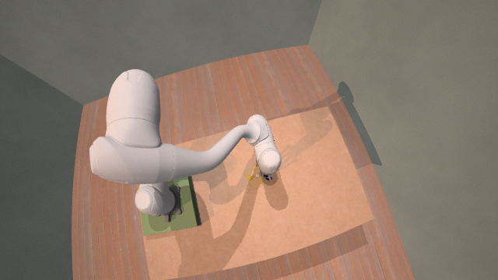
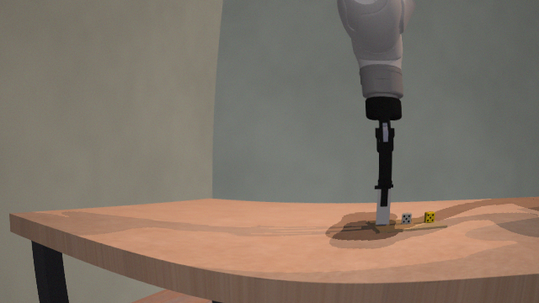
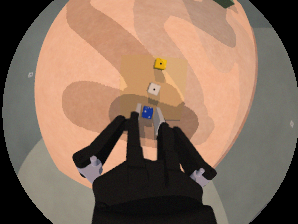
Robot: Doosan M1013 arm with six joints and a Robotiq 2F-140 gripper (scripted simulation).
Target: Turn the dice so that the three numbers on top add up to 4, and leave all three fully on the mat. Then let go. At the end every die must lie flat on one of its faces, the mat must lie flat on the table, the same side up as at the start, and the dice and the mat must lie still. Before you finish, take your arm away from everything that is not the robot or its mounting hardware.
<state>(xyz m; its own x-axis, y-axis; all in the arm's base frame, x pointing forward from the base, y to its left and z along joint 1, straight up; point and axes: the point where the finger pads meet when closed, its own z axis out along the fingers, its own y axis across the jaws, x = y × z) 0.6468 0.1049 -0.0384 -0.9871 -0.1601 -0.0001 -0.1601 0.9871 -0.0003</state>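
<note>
Right now my hand is 3 cm above the blue die. Round my hand: yellow die: 10 cm behind, 3 cm below, 2 cm to the right; then tan mat: 5 cm behind, 4 cm below, 1 cm to the right; then white die: 5 cm behind, 3 cm below, 1 cm to the right.
</note>
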